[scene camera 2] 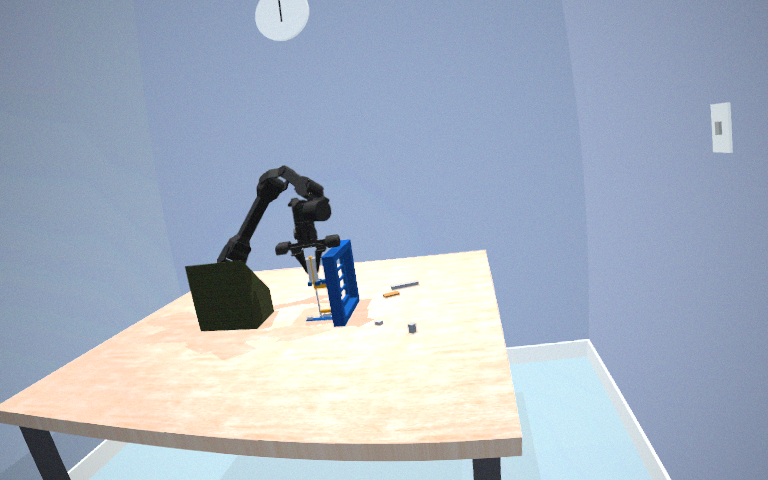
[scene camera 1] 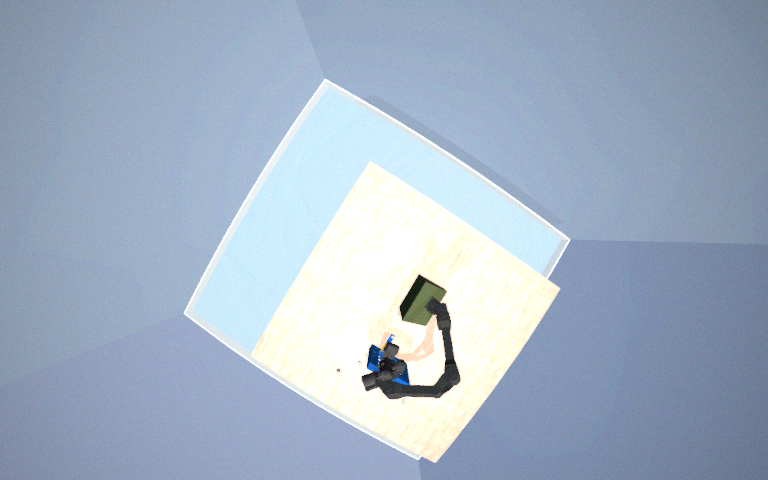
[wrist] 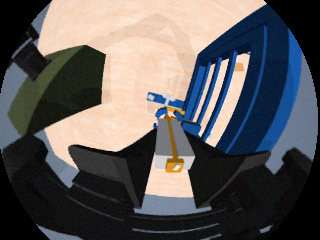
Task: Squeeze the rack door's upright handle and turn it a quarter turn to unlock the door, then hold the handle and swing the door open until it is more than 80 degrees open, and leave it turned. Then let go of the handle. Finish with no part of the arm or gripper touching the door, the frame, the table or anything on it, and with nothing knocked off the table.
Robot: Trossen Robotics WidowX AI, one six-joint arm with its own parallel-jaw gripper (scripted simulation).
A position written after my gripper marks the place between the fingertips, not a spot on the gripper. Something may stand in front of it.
Note:
In view: my gripper (scene camera 2: pixel 313 273) and a blue rack (wrist: pixel 273 105).
My gripper also shows in the wrist view (wrist: pixel 169 132).

